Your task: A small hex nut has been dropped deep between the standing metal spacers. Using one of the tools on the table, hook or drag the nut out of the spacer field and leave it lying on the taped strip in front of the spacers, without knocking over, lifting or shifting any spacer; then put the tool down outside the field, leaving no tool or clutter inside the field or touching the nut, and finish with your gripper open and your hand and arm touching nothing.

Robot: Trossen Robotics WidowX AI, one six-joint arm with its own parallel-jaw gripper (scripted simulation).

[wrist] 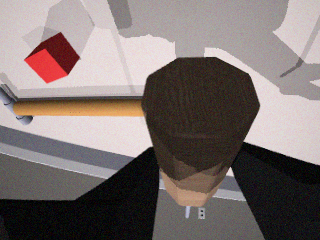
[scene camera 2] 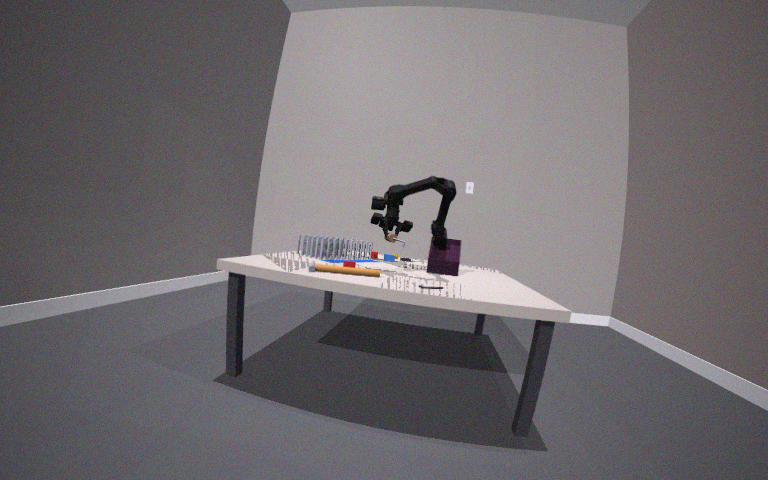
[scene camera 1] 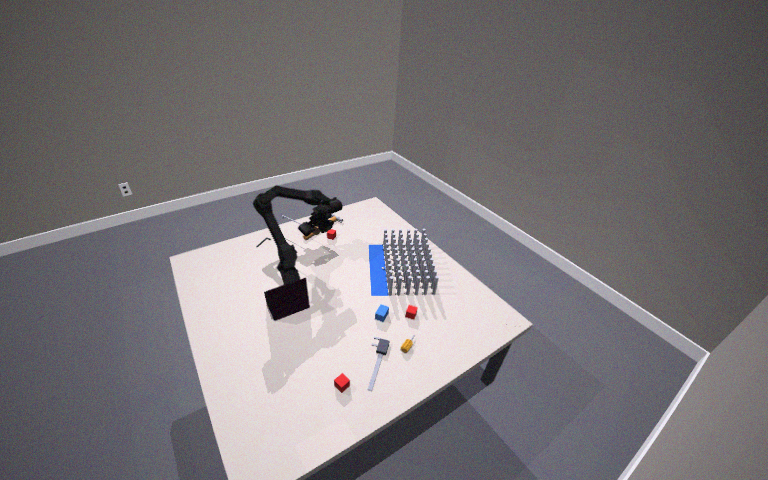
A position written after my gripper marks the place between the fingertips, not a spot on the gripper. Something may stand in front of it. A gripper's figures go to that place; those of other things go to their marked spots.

My gripper (wrist: 192, 150): 10 cm from the lens. A red cube (wrist: 54, 58) is 24 cm from the lens.
